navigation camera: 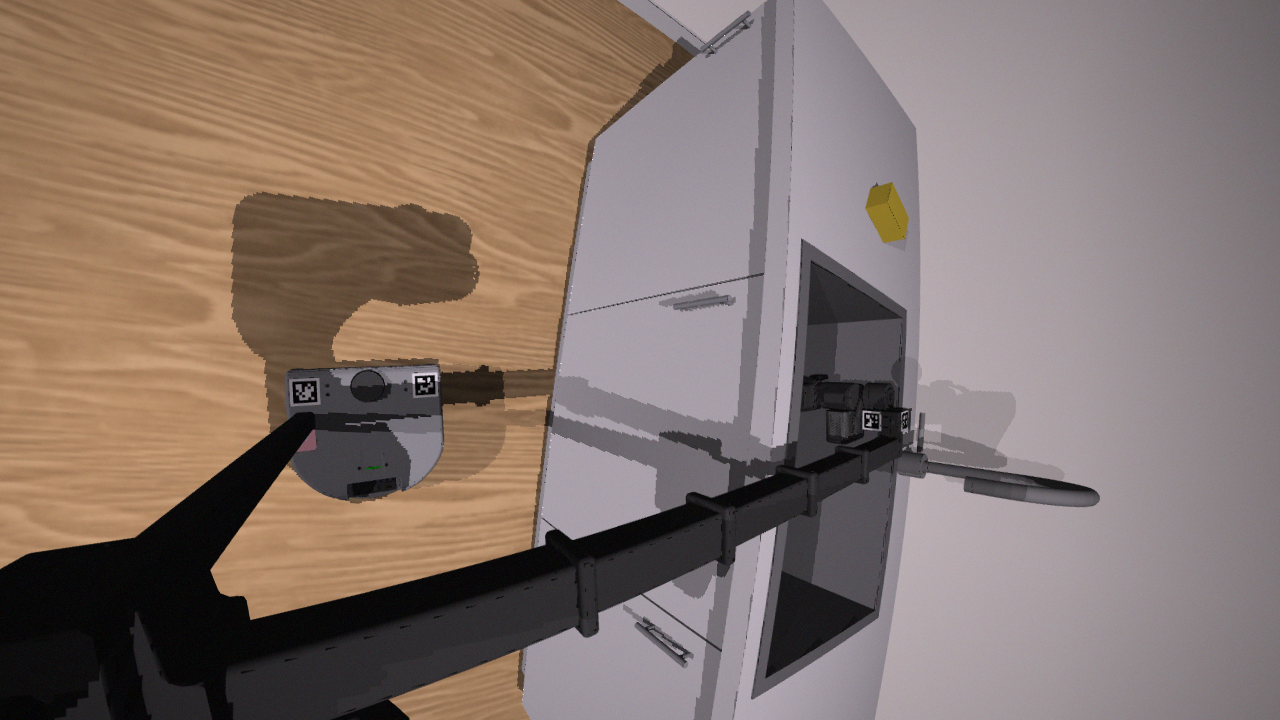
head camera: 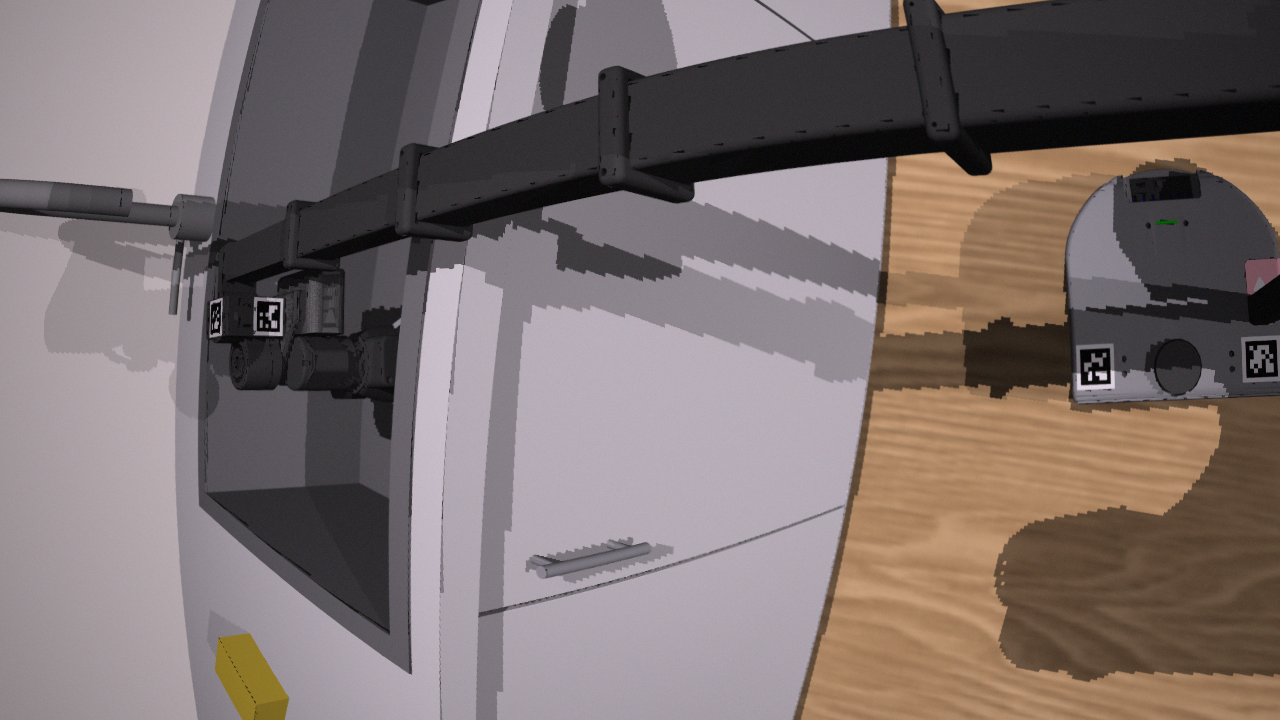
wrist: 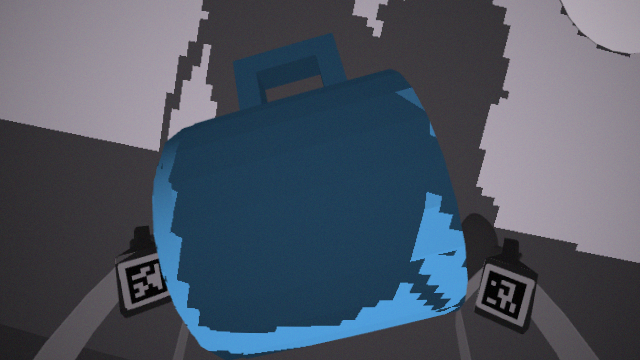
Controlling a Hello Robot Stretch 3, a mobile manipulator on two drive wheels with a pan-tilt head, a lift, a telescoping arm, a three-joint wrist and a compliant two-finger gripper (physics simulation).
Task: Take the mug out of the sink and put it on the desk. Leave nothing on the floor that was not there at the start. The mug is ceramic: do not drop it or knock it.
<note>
I see my gripper [wrist: 324,238], a blue mug [wrist: 327,214] and a sink cabinet [head camera: 616,469].
The sink cabinet is seen too in the navigation camera view [navigation camera: 723,251]. The navigation camera view misses the blue mug, which is hidden by the sink cabinet. The head camera view misses the blue mug, which is hidden by the sink cabinet.
</note>
